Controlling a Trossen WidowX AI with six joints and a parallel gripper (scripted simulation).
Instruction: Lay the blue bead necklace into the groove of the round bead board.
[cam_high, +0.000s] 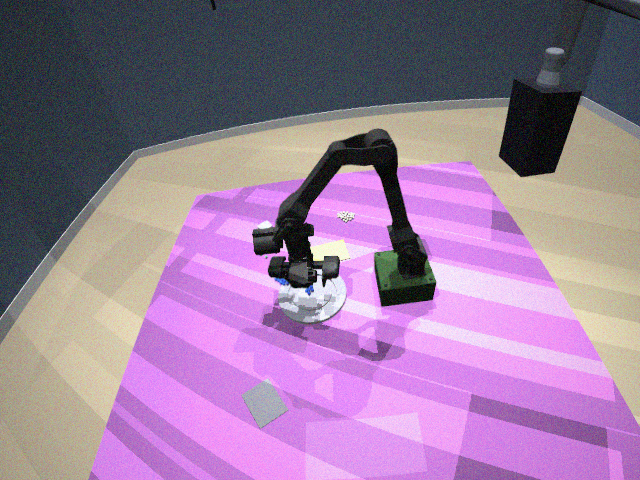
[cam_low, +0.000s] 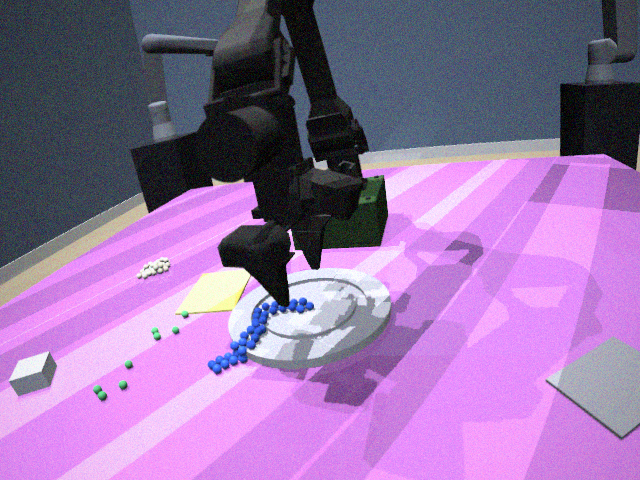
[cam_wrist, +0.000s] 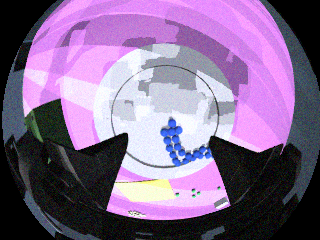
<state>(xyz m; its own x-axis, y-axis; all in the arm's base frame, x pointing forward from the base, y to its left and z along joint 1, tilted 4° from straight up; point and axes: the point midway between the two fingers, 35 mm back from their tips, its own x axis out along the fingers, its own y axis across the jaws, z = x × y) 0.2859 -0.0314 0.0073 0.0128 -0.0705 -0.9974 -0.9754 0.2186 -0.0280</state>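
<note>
Right now the round white bead board is 30 mm below my gripper tip. Also, from my gripper tip: yellow sheet: 160 mm to the right, 70 mm behind, 40 mm below; then grey tile: 310 mm to the left, 140 mm ahead, 40 mm below; then cube: 330 mm to the right, 150 mm ahead, 30 mm below.
</note>
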